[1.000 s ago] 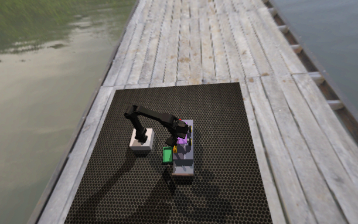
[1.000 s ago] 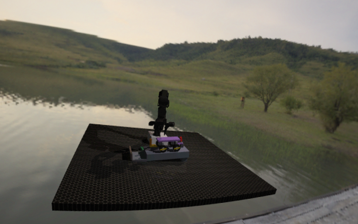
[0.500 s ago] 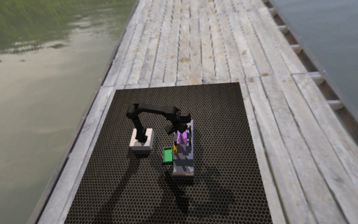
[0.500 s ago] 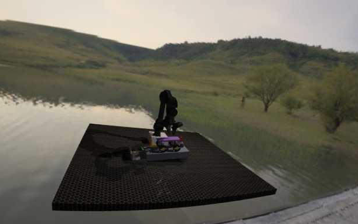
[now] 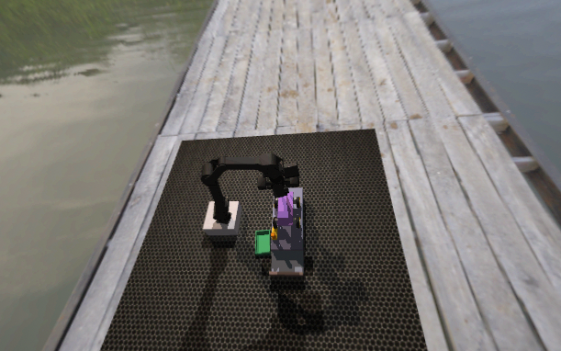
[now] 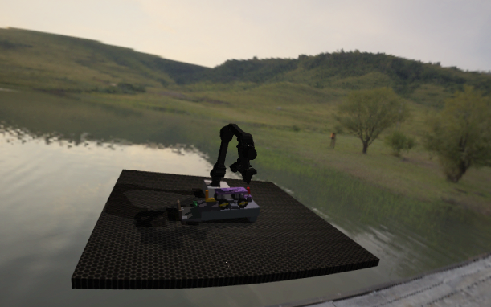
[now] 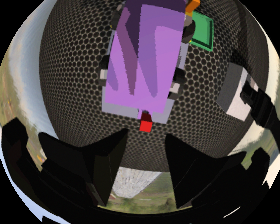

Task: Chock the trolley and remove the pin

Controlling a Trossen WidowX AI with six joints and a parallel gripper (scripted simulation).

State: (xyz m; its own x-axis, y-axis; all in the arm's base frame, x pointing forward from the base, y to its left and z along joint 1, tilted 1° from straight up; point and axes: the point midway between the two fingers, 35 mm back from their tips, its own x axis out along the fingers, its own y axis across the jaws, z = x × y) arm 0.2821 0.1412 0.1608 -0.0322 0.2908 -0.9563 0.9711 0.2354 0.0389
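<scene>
My gripper tip is 6 cm above the red-headed stop pin, 2 cm to the right of it and 1 cm past it. Round my gripper tip: purple trolley: 8 cm to the right, 8 cm below, 4 cm ahead; yellow chock: 19 cm to the right, 11 cm below; grey ramp: 15 cm below, 9 cm to the right, 4 cm ahead.
</scene>
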